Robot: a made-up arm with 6 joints.
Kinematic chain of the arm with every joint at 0, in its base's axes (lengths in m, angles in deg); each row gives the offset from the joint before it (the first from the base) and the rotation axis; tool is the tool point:
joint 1: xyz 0 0 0.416 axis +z
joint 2: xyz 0 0 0 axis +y
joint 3: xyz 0 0 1.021 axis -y
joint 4: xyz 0 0 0 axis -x
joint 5: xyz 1.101 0 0 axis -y
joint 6: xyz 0 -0.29 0 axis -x
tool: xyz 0 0 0
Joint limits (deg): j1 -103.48..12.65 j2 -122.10..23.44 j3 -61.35..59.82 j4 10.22..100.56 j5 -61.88..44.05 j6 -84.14..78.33
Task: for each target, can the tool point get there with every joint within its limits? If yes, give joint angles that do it. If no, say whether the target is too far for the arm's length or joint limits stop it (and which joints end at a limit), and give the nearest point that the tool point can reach.
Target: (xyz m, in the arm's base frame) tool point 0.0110 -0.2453 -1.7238
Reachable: no: joint limits stop it (at a limit: joint 2, joint 3, joint 4) | nearest point 0.0281 -0.6256 0.2610 | short by 2.021 m
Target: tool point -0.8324 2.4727 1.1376
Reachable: no: too far | nearest point -0.6581 1.9548 0.9865 | short by 0.567 m
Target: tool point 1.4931 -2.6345 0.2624
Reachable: no: too far | nearest point 0.7186 -1.2679 0.9156 | short by 1.701 m
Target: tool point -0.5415 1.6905 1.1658
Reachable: yes | joints -75.22 -95.41 22.36 71.43 0.12 25.28
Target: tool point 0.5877 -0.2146 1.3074
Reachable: yes | joints -18.49 -30.16 -44.46 86.62 -0.98 -47.91
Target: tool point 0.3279 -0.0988 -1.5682
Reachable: no: joint limits stop it (at a limit: joint 2, joint 3, joint 4) | nearest point 0.5996 -0.1807 0.2610 | short by 1.851 m
